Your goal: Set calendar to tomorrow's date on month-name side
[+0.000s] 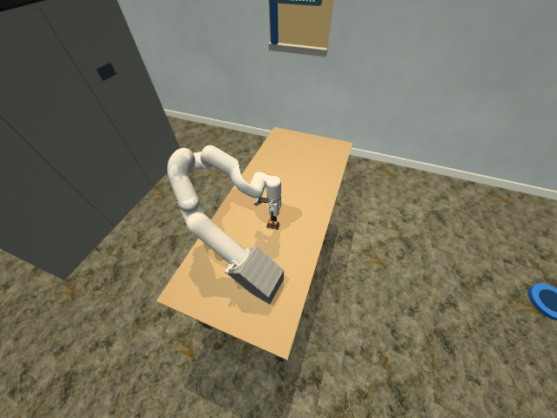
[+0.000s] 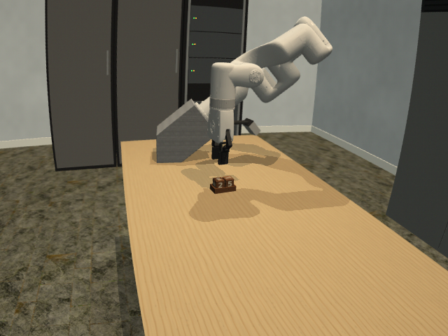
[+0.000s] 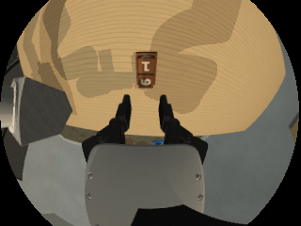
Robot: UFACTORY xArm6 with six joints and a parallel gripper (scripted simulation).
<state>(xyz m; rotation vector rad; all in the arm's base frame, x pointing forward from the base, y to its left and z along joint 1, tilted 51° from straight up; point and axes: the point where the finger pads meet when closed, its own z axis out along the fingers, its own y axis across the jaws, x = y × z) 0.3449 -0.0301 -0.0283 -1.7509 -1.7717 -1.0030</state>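
Right now my hand is 110 mm above the brown calendar tray and 20 mm to the right of it.
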